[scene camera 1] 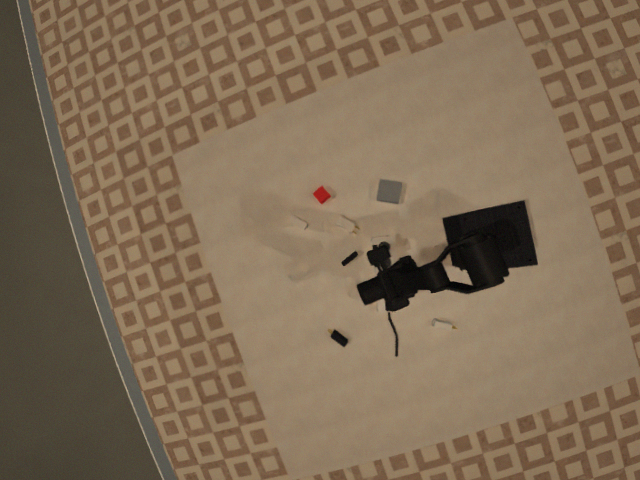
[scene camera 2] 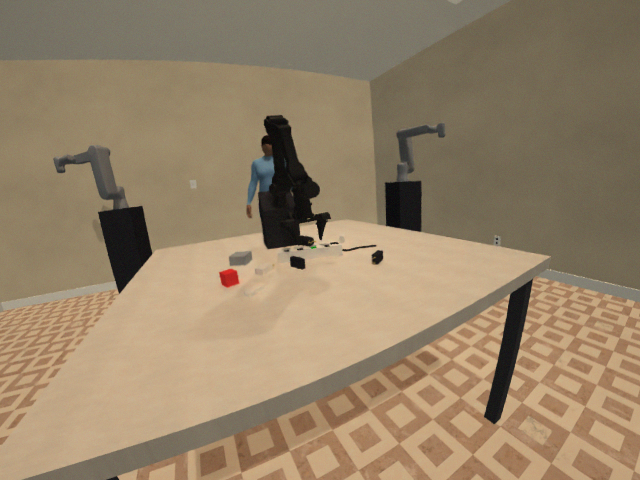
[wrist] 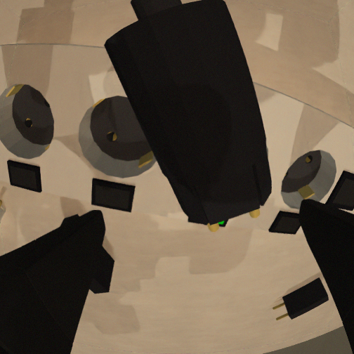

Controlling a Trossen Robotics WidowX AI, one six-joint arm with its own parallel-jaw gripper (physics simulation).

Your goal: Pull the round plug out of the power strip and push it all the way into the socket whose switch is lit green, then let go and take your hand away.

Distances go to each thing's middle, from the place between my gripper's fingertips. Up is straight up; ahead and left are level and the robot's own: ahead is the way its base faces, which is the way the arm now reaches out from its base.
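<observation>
The round black plug (wrist: 186,77) is my first reference here: my gripper is 1 cm to the left of it and 4 cm past it. The black two-prong plug (wrist: 299,301) is 19 cm to the left of my hand, 17 cm ahead of it and 4 cm below it. As for the black block (wrist: 100,283), I find it 7 cm to the right of my hand, 9 cm ahead and 4 cm below.
</observation>
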